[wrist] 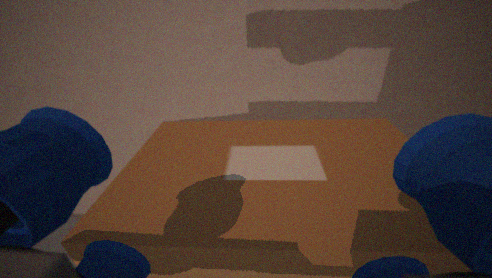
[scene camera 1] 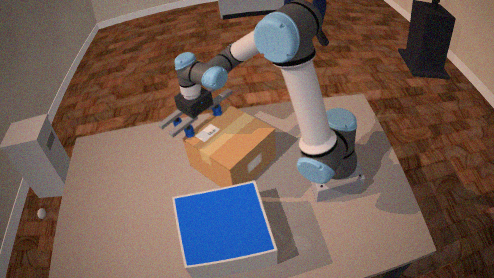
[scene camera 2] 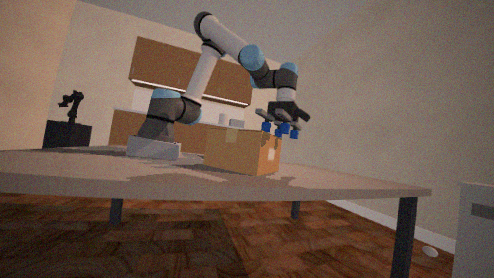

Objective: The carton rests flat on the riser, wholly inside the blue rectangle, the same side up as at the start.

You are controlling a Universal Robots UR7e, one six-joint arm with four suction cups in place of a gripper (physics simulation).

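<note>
The brown carton rests flat on the table beside the riser, with a tape strip and a barcode label on its top. The white riser, its top covered by the blue rectangle, stands in front of the carton in scene camera 1; neither shows in scene camera 2. My gripper is open, holding nothing, with its four blue cups close to the level of the carton's top, at the labelled end. Some cups hang out past that end. Any contact with the carton cannot be told.
The table carries the arm's base, near the carton. A grey cabinet stands off one table side. A black pedestal stands farther off on the floor.
</note>
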